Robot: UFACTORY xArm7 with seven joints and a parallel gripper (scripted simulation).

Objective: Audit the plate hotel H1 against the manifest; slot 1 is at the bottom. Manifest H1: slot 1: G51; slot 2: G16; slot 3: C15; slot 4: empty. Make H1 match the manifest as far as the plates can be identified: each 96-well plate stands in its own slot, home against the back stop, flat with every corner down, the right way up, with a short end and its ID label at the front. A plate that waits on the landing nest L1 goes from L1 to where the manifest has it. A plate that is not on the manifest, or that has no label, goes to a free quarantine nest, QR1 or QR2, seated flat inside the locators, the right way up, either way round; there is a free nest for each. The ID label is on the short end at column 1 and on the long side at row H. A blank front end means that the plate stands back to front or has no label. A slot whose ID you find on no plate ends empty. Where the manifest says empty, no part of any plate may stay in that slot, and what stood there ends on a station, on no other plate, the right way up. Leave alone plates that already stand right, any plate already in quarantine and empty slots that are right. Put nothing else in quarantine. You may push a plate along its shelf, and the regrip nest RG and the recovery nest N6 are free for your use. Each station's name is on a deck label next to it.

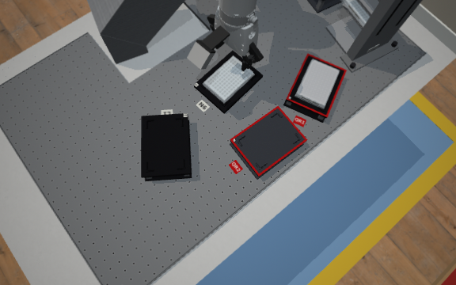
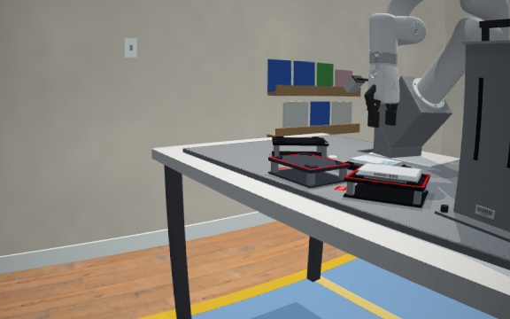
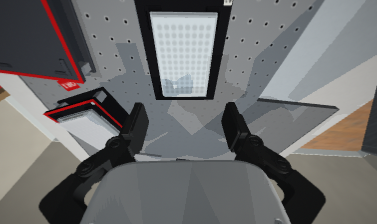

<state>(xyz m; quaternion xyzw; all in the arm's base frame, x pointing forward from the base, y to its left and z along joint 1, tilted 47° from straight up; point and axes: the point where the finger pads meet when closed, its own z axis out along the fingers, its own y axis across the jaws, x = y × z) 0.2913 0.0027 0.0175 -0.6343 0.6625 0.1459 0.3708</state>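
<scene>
Right now the black nest N6 is 120 mm below my hand and 10 mm to the right of it. From my hand the other things lie so: quarantine nest QR2 (210 mm ahead, 90 mm below, 60 mm to the right); N6 deck label (130 mm below, 120 mm to the right, 10 mm ahead); A1 mark (120 mm below, 90 mm to the right, 50 mm behind).
</scene>
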